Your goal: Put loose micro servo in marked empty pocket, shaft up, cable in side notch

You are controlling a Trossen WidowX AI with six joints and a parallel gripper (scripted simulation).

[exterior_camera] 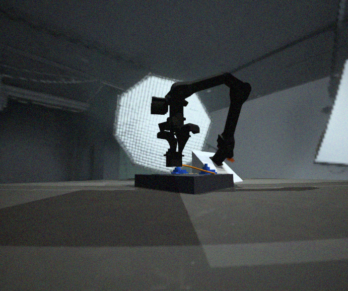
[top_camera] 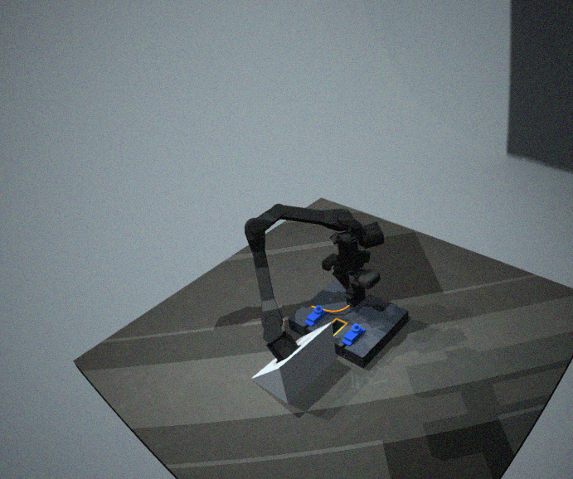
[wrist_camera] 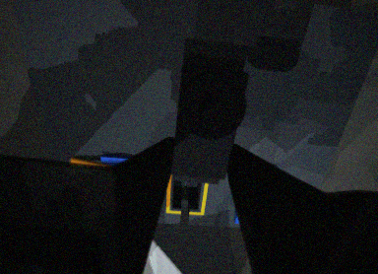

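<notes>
The deck is 100 mm below my gripper tip and 10 mm ahead of it.
</notes>
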